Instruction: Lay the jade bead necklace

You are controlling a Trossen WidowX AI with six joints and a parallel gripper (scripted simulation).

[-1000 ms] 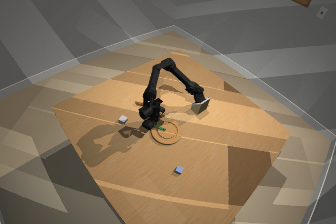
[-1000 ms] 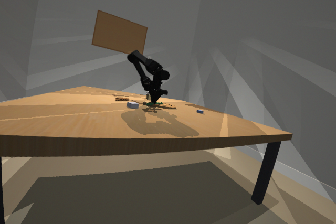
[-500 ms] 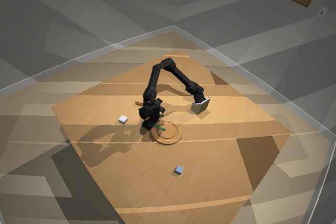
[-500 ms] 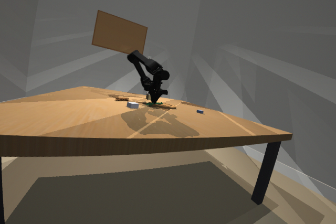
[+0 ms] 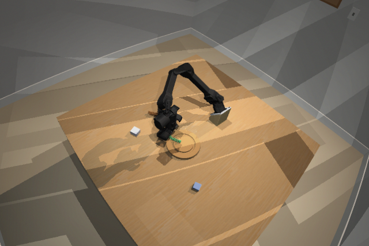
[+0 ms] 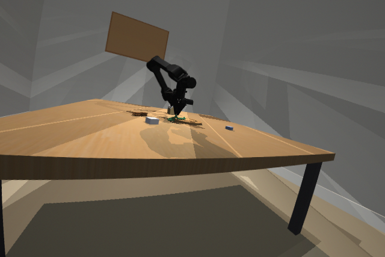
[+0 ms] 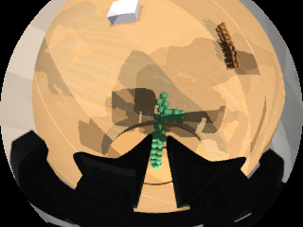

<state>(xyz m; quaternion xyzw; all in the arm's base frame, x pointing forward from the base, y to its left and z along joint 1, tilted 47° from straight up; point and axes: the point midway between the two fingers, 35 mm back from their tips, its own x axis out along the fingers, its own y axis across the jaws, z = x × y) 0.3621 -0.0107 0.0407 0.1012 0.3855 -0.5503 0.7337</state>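
The round wooden bead board lies 80 mm to the left of my gripper tip, 50 mm behind it and 30 mm below it. Also, from my gripper tip: blue block: 340 mm to the left, 40 mm ahead, 30 mm below; then pale grey block: 150 mm ahead, 140 mm to the right, 30 mm below.
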